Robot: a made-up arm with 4 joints.
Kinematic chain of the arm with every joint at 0, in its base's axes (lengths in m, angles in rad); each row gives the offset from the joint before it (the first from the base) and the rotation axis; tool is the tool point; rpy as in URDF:
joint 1: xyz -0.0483 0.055 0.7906 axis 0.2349 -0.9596 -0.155
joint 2: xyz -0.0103 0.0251 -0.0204 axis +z
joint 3: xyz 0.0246 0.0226 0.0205 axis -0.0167 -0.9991 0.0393
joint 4: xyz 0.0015 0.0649 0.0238 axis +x
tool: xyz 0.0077 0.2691 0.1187 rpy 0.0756 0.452 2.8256
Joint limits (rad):
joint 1: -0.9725..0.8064
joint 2: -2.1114..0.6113
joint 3: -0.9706..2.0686
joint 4: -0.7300..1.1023
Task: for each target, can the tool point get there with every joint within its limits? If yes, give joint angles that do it. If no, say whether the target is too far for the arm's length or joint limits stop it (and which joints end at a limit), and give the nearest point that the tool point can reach.
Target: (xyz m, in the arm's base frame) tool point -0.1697 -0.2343 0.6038
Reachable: no: joint limits stop it (at a limit: joint 1, joint 2, joint 3, joint 4) | nearest point -0.2392 -0.2201 0.7954 | short by 0.204 m
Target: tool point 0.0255 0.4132 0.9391
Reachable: yes | joints -0.1688 -0.4309 0.5335 0.2287
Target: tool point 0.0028 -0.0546 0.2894
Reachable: no: too far | nearest point 0.0707 0.0318 0.4539 | short by 0.198 m
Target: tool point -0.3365 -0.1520 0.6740
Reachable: no: joint limits stop it (at a limit: joint 2, joint 3, joint 4) | nearest point -0.3448 -0.0108 0.7032 | short by 0.144 m
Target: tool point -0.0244 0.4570 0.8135
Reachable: yes | joints -0.3048 -0.2955 0.9645 -0.1179
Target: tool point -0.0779 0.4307 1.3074
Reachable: no: too far | nearest point -0.0568 0.3039 1.1036 | short by 0.241 m
